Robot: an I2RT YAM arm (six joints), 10 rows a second.
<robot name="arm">
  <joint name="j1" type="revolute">
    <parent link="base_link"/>
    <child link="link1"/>
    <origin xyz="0 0 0.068" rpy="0 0 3.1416"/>
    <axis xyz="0 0 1"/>
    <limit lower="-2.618" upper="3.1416"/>
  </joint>
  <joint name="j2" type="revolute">
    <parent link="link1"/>
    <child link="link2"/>
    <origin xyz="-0.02 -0.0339 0.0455" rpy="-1.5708 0 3.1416"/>
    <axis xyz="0 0 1"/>
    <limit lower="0" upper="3.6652"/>
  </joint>
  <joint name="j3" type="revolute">
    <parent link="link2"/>
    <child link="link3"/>
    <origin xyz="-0.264 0 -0.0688" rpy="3.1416 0 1.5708"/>
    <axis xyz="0 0 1"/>
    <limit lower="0" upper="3.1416"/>
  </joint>
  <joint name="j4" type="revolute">
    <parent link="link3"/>
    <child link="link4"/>
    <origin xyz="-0.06 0.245 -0.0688" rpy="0 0 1.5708"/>
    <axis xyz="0 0 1"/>
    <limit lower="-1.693" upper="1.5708"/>
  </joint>
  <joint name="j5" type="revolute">
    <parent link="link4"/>
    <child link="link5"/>
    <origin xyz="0.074 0.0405 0.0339" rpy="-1.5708 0 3.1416"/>
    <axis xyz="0 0 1"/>
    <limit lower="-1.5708" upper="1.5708"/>
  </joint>
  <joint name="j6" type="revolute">
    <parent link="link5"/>
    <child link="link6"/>
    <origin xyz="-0.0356 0 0.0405" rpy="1.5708 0 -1.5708"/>
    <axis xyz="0 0 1"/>
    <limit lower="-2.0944" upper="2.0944"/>
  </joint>
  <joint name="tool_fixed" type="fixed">
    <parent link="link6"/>
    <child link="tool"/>
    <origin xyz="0 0 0" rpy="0 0 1.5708"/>
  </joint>
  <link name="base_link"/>
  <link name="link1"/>
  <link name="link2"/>
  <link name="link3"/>
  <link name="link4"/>
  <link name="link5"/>
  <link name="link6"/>
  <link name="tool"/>
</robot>
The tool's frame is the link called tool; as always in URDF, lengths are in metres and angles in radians.
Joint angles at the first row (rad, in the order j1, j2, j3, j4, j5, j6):
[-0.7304 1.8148 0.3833 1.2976 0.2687 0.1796]
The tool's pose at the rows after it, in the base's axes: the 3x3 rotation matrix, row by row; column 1 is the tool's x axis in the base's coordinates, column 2 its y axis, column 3 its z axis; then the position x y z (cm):
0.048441 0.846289 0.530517; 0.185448 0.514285 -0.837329; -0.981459 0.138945 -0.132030; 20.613 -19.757 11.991
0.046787 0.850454 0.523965; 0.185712 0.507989 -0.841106; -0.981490 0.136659 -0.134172; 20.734 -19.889 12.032
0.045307 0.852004 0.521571; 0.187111 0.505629 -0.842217; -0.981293 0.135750 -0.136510; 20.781 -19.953 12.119
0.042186 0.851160 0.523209; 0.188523 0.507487 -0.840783; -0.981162 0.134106 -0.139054; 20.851 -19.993 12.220
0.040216 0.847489 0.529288; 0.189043 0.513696 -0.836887; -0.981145 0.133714 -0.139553; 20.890 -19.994 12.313
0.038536 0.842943 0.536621; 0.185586 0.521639 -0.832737; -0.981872 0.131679 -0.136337; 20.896 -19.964 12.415
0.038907 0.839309 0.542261; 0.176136 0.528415 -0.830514; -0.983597 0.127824 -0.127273; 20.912 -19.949 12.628
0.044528 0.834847 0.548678; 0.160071 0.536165 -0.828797; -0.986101 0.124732 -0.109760; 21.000 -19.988 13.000
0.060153 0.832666 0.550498; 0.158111 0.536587 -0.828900; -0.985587 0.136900 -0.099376; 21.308 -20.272 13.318
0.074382 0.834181 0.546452; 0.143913 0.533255 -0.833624; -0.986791 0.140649 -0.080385; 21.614 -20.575 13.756
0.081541 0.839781 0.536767; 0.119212 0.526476 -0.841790; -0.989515 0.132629 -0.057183; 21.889 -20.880 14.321
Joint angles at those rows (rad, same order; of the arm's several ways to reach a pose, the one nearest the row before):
[-0.7306 1.8207 0.3865 1.2966 0.2730 0.1779]
[-0.7303 1.8212 0.3946 1.2865 0.2808 0.1774]
[-0.7306 1.8165 0.3986 1.2752 0.2830 0.1776]
[-0.7302 1.8109 0.4027 1.2630 0.2811 0.1764]
[-0.7302 1.8059 0.4042 1.2562 0.2739 0.1751]
[-0.7303 1.8015 0.4034 1.2563 0.2655 0.1708]
[-0.7302 1.7947 0.4035 1.2592 0.2600 0.1634]
[-0.7298 1.7863 0.4072 1.2655 0.2547 0.1546]
[-0.7302 1.7858 0.4250 1.2579 0.2531 0.1639]
[-0.7302 1.7847 0.4436 1.2578 0.2595 0.1630]
[-0.7301 1.7796 0.4623 1.2579 0.2726 0.1493]

